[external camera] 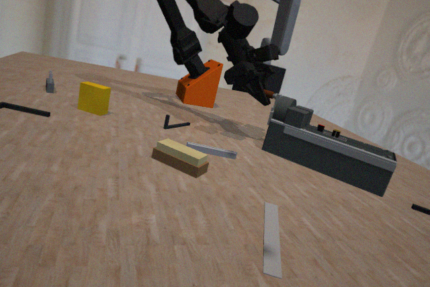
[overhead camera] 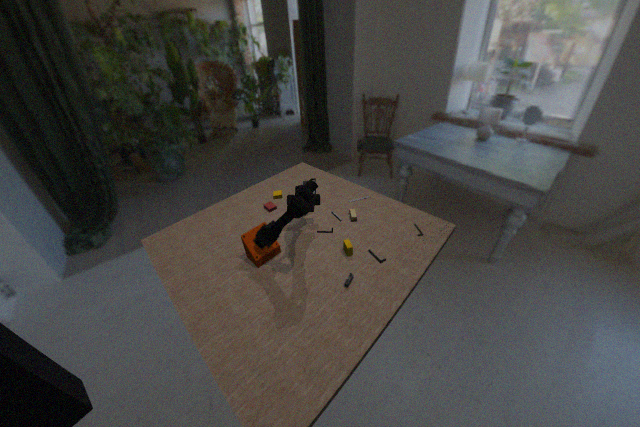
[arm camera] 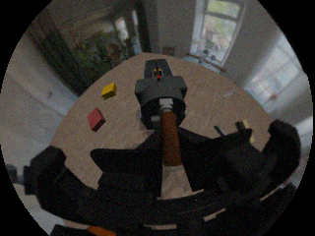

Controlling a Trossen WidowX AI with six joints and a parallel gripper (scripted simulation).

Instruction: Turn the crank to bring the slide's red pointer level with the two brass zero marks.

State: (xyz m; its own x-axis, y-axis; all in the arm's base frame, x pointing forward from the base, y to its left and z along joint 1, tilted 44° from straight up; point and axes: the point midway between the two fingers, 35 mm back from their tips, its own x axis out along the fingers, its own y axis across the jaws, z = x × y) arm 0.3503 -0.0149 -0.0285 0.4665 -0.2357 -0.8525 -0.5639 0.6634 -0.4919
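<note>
The brown crank handle is 1 cm behind my gripper tip, 1 cm to the right of it and 2 cm above it. Round my gripper tip: red pointer (11 cm ahead, 7 cm to the left, 1 cm below); red block (7 cm behind, 25 cm to the left, 8 cm below); grey bar (8 cm ahead, 17 cm to the right, 9 cm below).
</note>
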